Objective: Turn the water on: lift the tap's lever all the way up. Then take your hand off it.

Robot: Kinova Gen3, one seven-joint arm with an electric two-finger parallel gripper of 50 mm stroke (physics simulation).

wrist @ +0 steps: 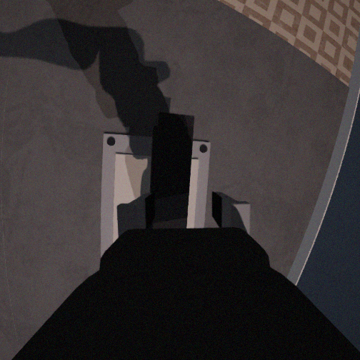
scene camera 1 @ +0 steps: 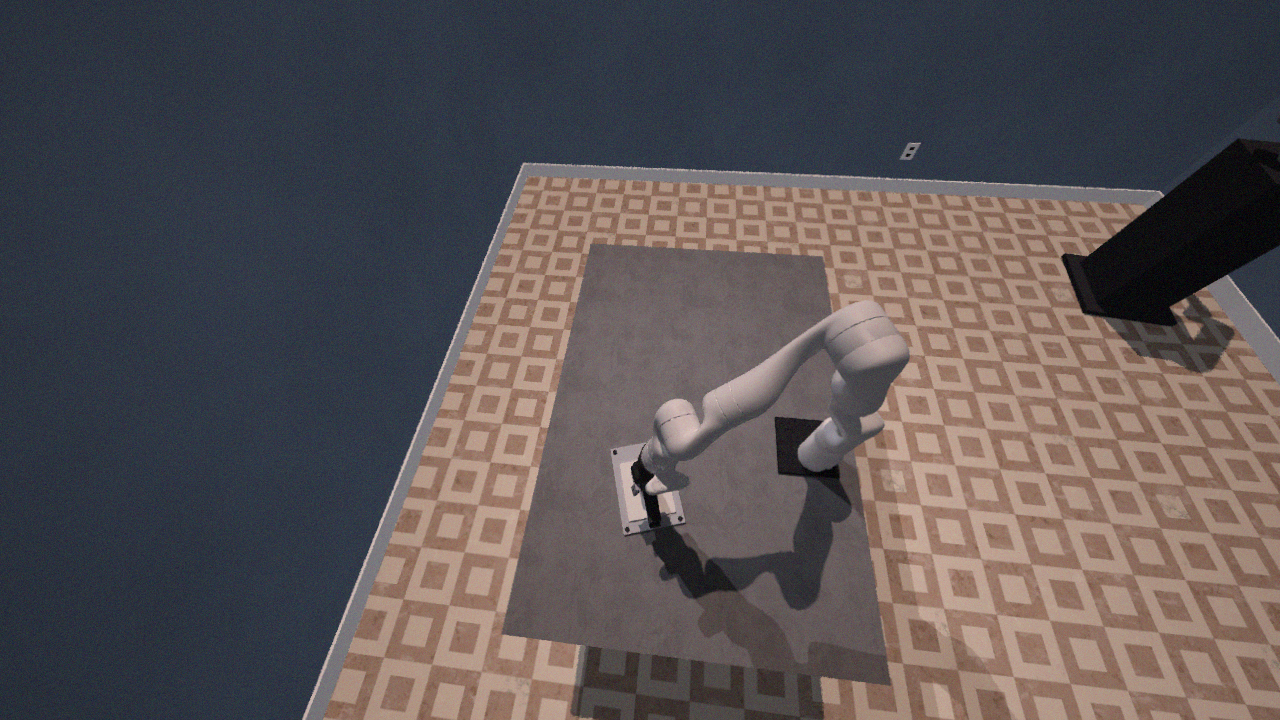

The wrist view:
gripper: 183,204
lever: 174,136
pale base plate: 113,144
